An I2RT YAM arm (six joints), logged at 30 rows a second.
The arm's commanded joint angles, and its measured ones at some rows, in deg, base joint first. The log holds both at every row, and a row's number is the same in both.
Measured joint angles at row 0:
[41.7, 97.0, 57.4, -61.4, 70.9, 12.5]
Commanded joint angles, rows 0 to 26:
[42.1, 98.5, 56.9, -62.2, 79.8, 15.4]
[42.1, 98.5, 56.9, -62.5, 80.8, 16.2]
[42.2, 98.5, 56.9, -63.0, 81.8, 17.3]
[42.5, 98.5, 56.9, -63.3, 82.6, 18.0]
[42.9, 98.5, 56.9, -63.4, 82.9, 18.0]
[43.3, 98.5, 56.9, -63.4, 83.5, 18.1]
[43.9, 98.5, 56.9, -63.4, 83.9, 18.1]
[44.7, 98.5, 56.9, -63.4, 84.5, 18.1]
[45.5, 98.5, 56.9, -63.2, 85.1, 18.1]
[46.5, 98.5, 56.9, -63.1, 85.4, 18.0]
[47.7, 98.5, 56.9, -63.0, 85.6, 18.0]
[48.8, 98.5, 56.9, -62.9, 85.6, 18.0]
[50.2, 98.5, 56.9, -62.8, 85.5, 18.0]
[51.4, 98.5, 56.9, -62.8, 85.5, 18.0]
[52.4, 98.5, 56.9, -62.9, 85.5, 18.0]
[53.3, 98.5, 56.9, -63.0, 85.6, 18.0]
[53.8, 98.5, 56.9, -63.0, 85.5, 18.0]
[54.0, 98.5, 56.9, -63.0, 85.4, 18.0]
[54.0, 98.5, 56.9, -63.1, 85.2, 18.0]
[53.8, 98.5, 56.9, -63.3, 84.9, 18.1]
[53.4, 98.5, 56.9, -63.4, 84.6, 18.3]
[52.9, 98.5, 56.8, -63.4, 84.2, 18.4]
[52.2, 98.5, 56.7, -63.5, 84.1, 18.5]
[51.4, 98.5, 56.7, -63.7, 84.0, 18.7]
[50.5, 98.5, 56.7, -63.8, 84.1, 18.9]
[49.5, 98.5, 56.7, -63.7, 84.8, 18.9]
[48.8, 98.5, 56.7, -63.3, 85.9, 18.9]
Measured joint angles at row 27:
[50.9, 98.4, 57.3, -63.5, 83.3, 17.0]
